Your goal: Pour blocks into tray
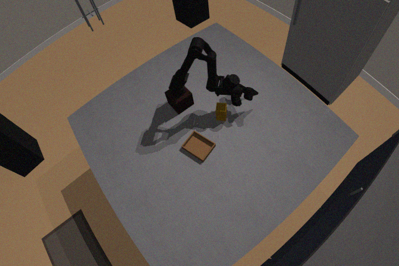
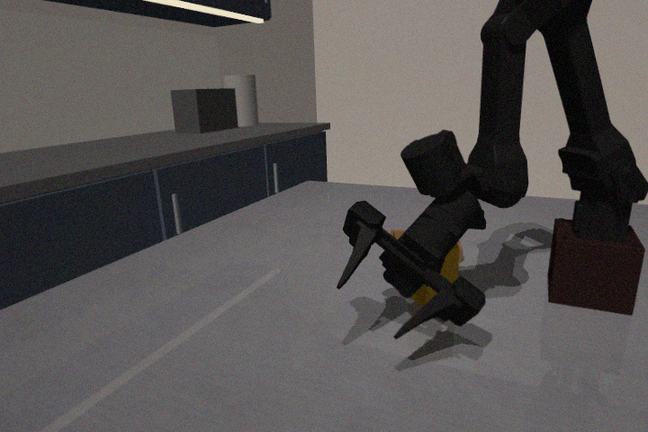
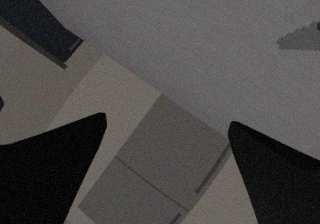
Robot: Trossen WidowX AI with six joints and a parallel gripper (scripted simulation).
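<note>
Now: gripper tip 21 cm to the left of the orange block, 4 cm past it and 4 cm above it. From my gripper tip the other things lie so: blue block (21 cm to the right, 7 cm below, 5 cm behind); yellow cup (20 cm to the right, 6 cm below, 4 cm behind).
</note>
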